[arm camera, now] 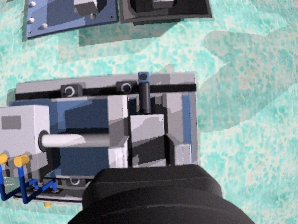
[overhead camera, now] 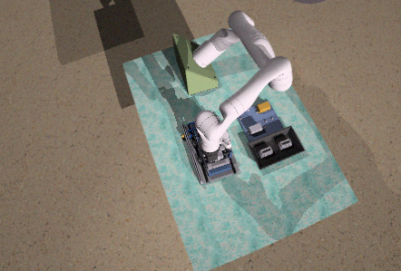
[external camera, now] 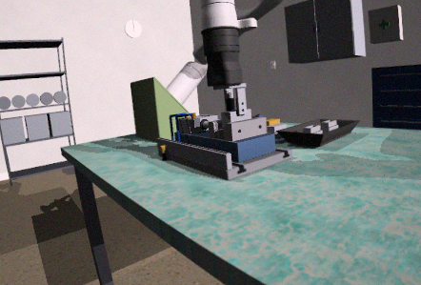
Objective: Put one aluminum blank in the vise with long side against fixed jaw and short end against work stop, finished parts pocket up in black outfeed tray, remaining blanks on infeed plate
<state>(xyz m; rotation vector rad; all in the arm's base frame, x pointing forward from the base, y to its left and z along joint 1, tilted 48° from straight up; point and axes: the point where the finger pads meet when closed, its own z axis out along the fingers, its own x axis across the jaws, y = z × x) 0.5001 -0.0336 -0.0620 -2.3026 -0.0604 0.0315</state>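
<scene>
The gray blank lies 3 cm below my hand. Also, from my hand: fixed jaw (3 cm ahead, 5 cm below); then blue infeed plate (14 cm behind, 27 cm to the left, 12 cm below); then vise (7 cm behind, 9 cm below).
</scene>
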